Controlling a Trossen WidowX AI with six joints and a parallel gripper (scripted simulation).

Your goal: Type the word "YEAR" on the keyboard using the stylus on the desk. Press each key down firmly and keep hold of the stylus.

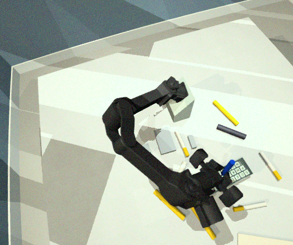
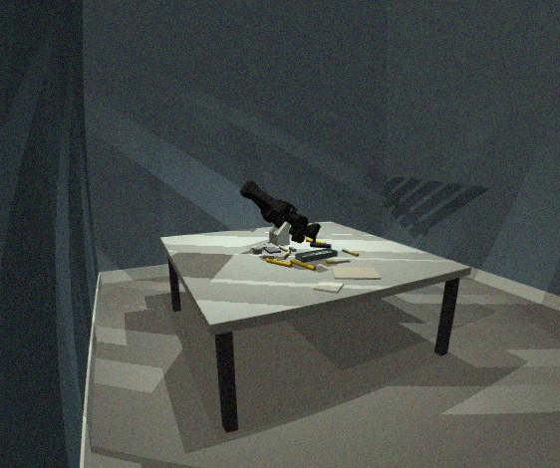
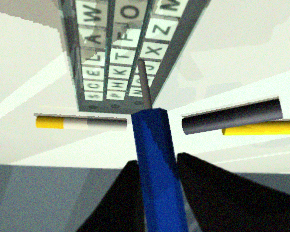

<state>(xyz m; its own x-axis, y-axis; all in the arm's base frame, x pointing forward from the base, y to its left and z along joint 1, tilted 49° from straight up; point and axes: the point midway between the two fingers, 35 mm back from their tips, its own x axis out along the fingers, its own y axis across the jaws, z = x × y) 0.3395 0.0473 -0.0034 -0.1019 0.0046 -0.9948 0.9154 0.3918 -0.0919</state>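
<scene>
My gripper tip is now 40 mm past the white stick, 140 mm to the left of it and 90 mm above it. The rest, counted from my gripper tip: blue pen: 10 mm below; paper sheet: 310 mm ahead, 60 mm to the left, 100 mm below; dark grey rod: 160 mm behind, 120 mm to the left, 90 mm below.
</scene>
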